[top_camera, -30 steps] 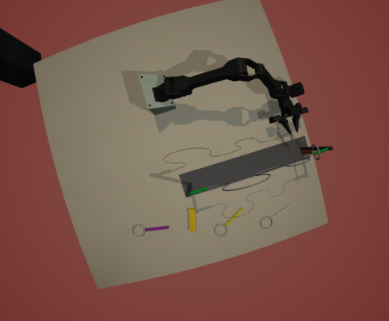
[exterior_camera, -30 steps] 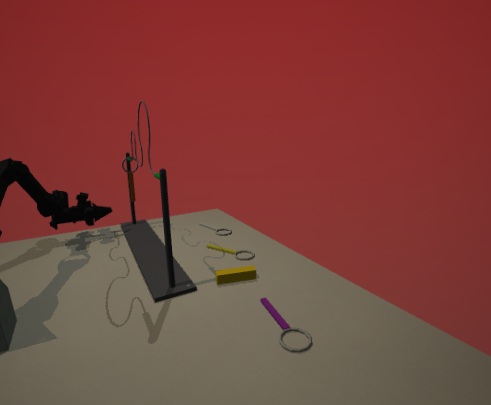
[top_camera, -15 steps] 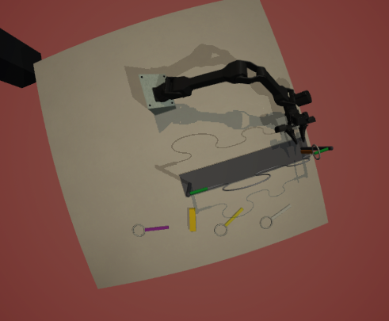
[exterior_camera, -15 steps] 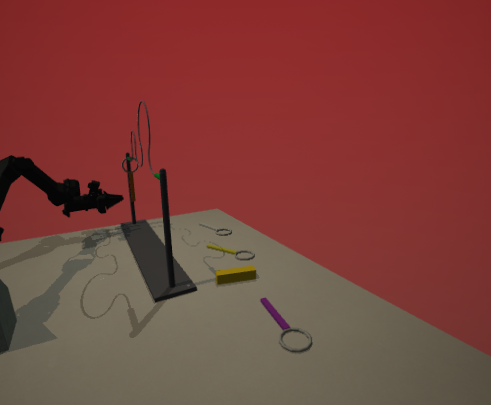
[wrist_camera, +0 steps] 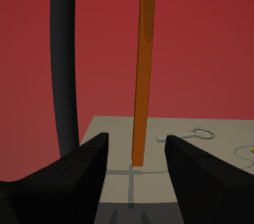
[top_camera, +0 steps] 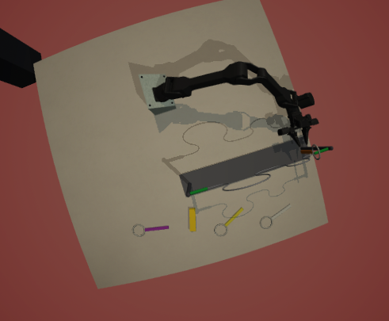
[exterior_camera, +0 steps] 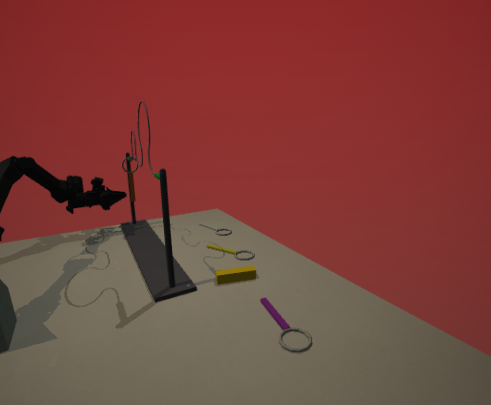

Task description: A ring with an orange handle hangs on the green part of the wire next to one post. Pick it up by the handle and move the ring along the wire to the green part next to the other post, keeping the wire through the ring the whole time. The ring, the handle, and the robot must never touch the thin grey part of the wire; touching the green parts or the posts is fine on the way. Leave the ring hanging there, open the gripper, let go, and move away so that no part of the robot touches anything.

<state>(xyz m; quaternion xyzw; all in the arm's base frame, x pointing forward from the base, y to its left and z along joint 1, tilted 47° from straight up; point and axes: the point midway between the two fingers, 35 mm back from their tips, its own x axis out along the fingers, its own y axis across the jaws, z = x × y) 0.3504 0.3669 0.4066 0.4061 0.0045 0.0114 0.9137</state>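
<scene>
Now: the orange-handled ring 7 cm above my gripper tip and 3 cm ahead of it. Round my gripper tip: yellow-handled ring 41 cm to the right, 28 cm ahead, 15 cm below; then grey-handled ring 32 cm ahead, 18 cm to the right, 15 cm below; then yellow block 57 cm to the right, 21 cm ahead, 14 cm below.
</scene>
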